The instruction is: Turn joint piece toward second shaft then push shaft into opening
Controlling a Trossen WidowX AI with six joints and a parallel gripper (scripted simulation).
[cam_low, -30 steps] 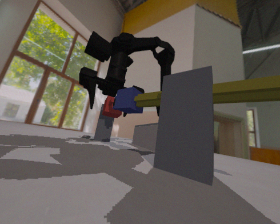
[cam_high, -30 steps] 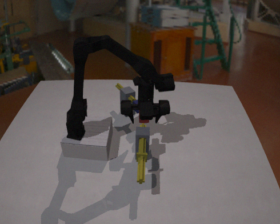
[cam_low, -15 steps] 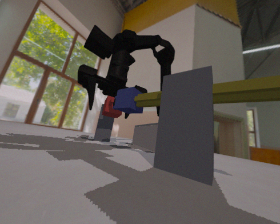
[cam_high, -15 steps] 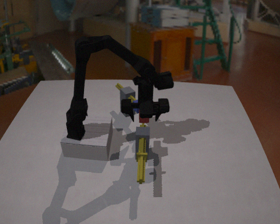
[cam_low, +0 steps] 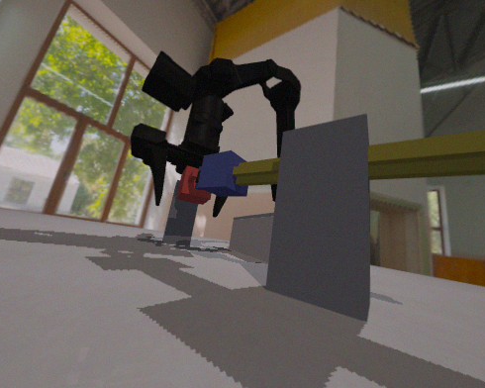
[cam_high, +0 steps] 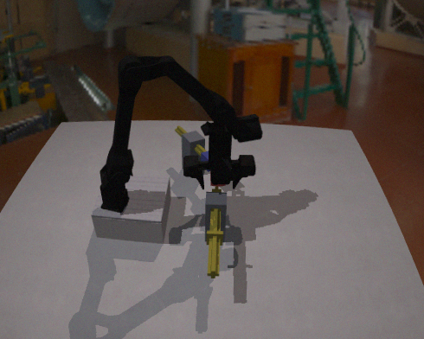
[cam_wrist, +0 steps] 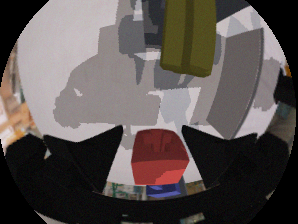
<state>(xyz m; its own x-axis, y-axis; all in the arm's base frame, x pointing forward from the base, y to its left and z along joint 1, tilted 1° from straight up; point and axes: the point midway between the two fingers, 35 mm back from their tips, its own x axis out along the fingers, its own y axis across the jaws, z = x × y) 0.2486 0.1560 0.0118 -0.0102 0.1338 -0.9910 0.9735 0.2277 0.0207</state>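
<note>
Right now the red square joint piece is 4 cm above my gripper tip and 1 cm to the left of it.
</note>
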